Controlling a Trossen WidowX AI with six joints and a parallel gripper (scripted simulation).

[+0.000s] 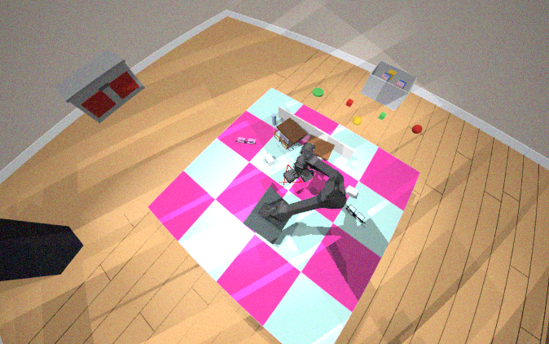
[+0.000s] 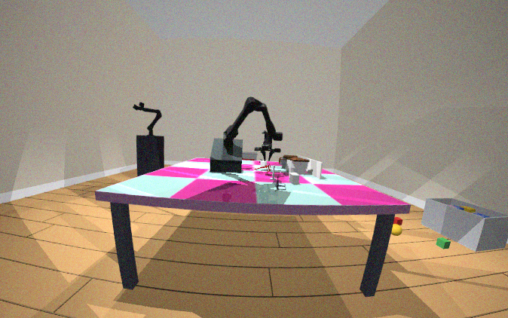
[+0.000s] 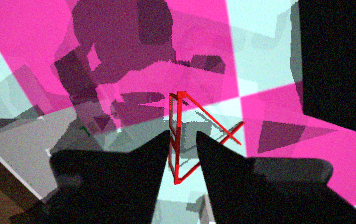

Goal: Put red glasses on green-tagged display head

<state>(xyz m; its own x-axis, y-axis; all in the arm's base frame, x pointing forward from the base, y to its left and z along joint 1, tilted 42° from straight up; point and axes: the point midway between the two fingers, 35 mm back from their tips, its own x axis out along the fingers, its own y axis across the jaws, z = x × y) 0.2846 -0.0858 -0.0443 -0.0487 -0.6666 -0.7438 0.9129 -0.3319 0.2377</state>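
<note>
The grey stand is 1 cm behind my gripper tip, 25 cm to the right of it and 5 cm below it. Round my gripper tip: grey panel 35 cm ahead, 7 cm to the left, 2 cm below.
</note>
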